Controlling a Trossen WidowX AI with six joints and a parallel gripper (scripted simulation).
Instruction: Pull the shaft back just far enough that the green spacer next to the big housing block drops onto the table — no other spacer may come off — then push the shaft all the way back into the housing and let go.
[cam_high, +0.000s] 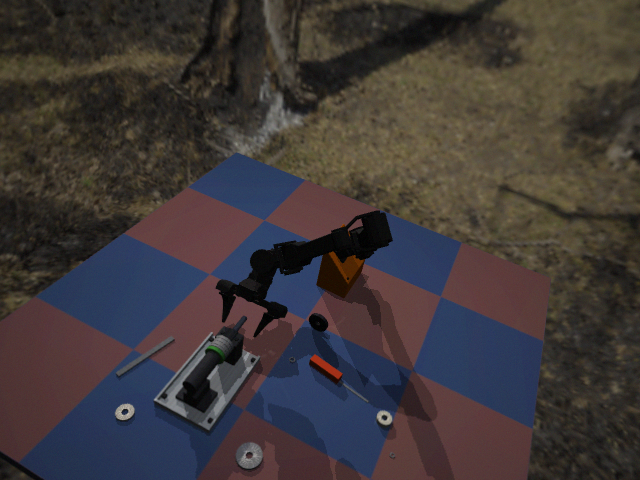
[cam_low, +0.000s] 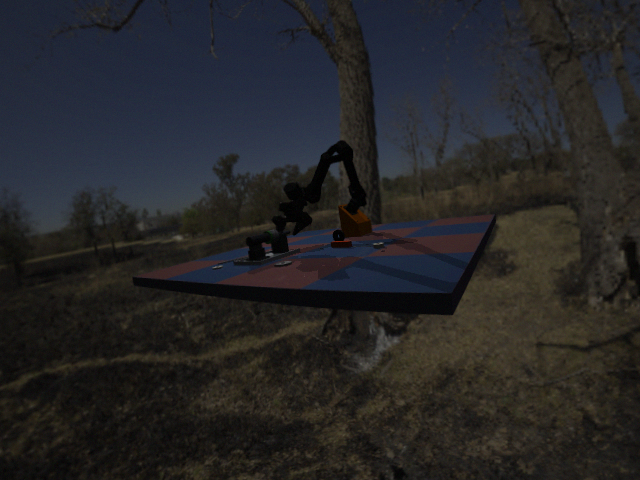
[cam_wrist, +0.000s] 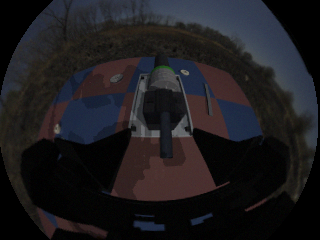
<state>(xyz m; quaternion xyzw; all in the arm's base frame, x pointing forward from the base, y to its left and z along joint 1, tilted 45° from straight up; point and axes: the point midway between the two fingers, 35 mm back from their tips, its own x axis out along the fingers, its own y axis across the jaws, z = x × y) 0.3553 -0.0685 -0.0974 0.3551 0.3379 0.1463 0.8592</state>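
Now: the dark shaft 40 mm ahead of my gripper tip and 10 mm above it. The rest, counted from my gripper tip: grey bar (170 mm to the right, 140 mm ahead, 70 mm below); green spacer (100 mm ahead, 10 mm above); black wheel (170 mm behind, 160 mm to the left, 40 mm below).
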